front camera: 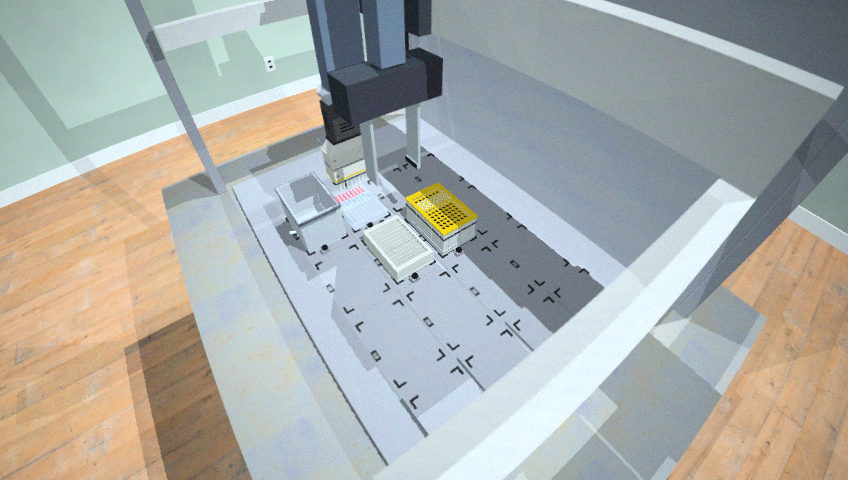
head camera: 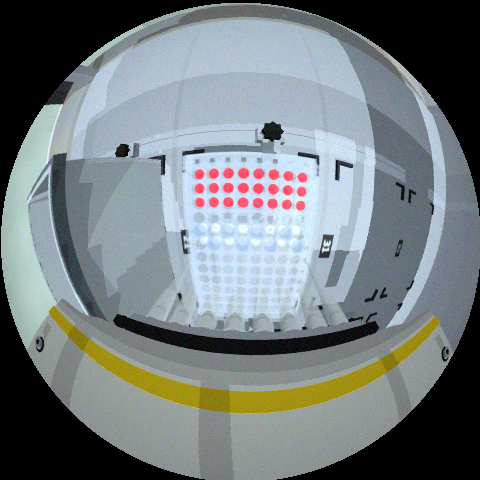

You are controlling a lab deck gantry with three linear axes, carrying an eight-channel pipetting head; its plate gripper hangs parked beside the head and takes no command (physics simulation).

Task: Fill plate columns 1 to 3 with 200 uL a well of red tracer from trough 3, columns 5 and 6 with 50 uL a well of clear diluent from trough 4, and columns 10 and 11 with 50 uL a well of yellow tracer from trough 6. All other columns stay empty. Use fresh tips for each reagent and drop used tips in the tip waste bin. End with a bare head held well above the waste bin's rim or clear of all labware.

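The plate (front camera: 358, 222) (head camera: 188, 190) lies under the pipetting head (front camera: 345, 159) (head camera: 250, 372). In the head view its three farthest well columns are red. The fourth looks empty, the fifth and sixth show pale bluish liquid, and no yellow shows in the others. Tips point down from the head above the plate's near columns; their ends are faint and their contents cannot be told. The trough block (front camera: 397, 246) stands in front of the plate. The yellow tip rack (front camera: 457, 227) is partly emptied. The waste bin (front camera: 321, 237) (head camera: 42, 235) stands left of the plate. My gripper (front camera: 395, 173) hangs parked, open and empty.
A black knob (head camera: 272, 131) sits beyond the plate's far edge in the head view. Another knob (front camera: 414, 275) sits at the trough block's front. Black corner marks lie on the deck. The clear enclosure's pale frame bar (front camera: 601, 291) crosses the front right.
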